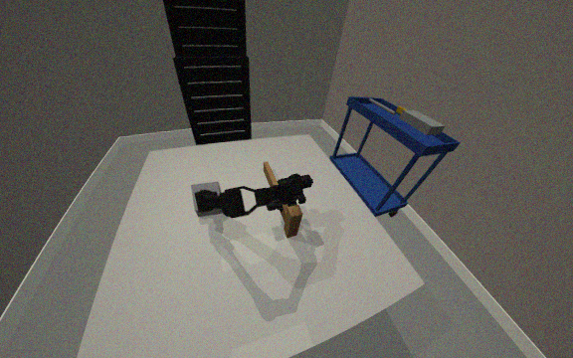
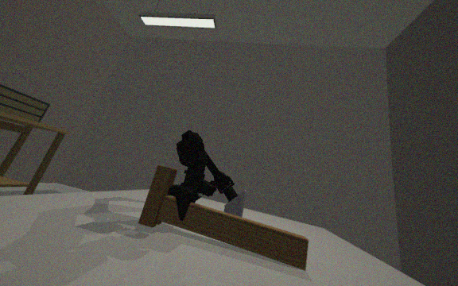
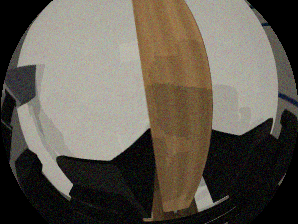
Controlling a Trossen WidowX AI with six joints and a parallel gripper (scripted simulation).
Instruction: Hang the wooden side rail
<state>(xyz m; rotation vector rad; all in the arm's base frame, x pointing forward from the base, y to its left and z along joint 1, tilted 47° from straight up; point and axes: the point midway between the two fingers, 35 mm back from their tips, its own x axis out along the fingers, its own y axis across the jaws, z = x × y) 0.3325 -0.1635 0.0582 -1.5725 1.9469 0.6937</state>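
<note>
Now: gripper tip 10 cm to the left of the headboard post, 4 cm below it and 1 cm past it.
</note>
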